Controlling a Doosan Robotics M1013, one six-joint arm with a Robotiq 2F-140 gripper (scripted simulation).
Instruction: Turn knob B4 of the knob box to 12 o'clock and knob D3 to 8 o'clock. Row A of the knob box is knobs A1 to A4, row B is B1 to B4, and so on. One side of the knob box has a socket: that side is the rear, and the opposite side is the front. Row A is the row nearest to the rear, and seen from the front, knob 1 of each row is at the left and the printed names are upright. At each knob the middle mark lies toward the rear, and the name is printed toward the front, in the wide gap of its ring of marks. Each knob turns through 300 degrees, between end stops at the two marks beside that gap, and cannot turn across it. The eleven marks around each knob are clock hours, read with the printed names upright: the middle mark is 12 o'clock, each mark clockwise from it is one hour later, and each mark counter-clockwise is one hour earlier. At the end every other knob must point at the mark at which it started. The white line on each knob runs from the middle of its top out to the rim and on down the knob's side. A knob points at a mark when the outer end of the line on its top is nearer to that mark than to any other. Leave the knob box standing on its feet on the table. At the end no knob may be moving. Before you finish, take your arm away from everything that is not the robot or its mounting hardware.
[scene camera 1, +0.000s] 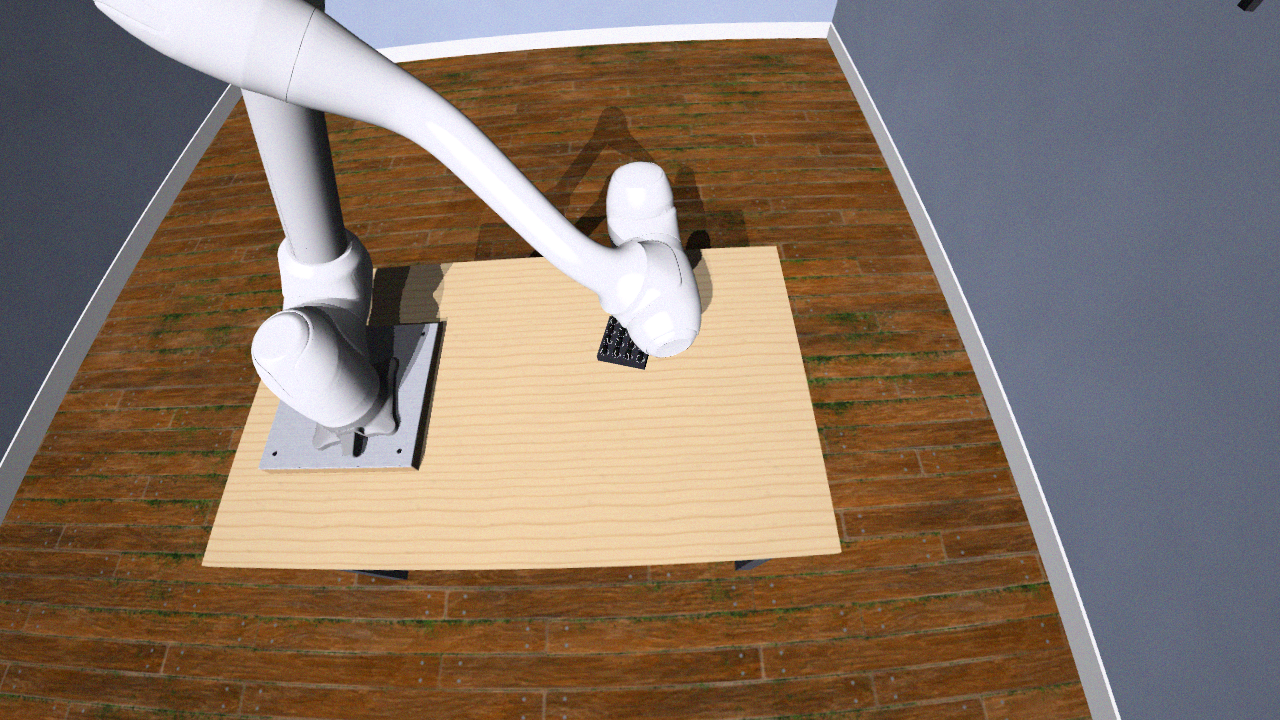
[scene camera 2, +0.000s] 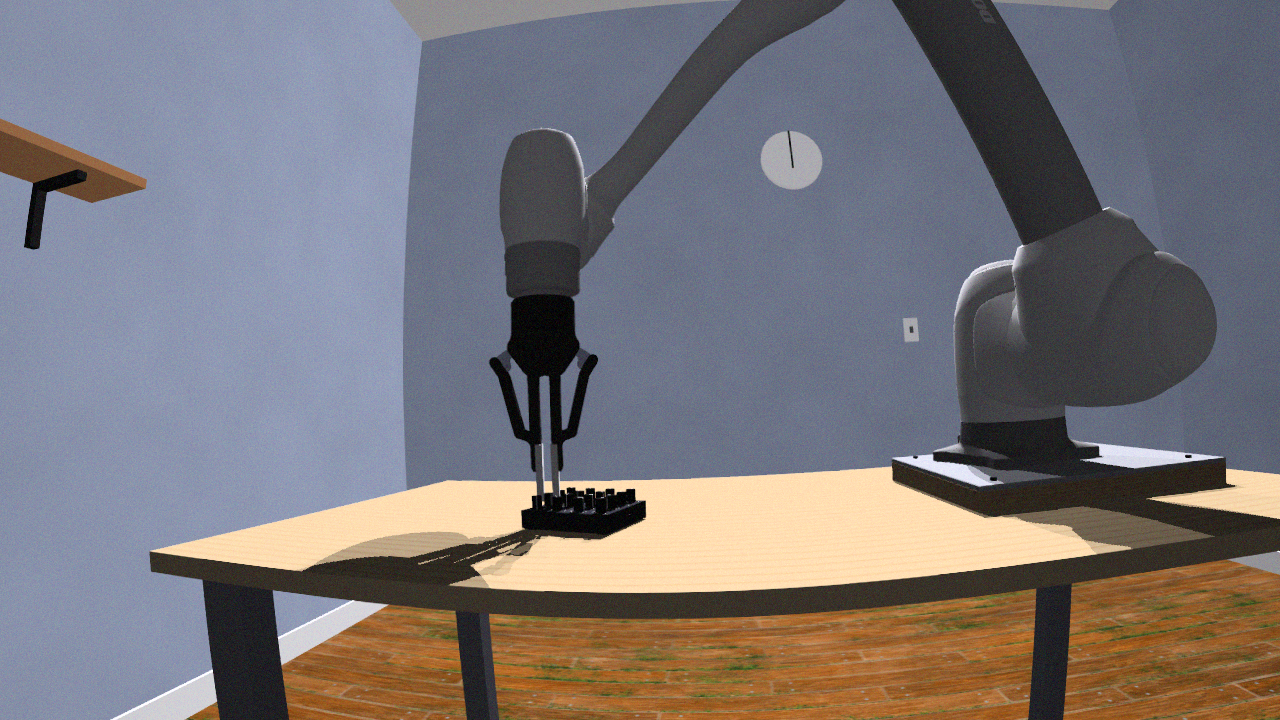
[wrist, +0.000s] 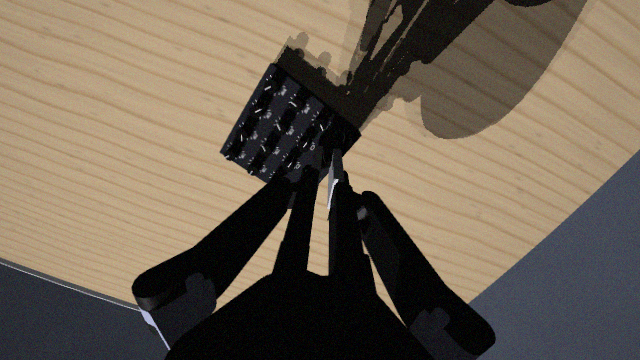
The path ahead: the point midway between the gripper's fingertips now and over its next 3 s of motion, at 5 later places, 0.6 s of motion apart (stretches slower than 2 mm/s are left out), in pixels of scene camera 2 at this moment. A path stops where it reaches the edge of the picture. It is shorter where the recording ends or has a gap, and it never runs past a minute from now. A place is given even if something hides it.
My gripper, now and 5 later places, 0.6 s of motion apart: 549, 500; 547, 473; 547, 466; 547, 462; 547, 459; 546, 455
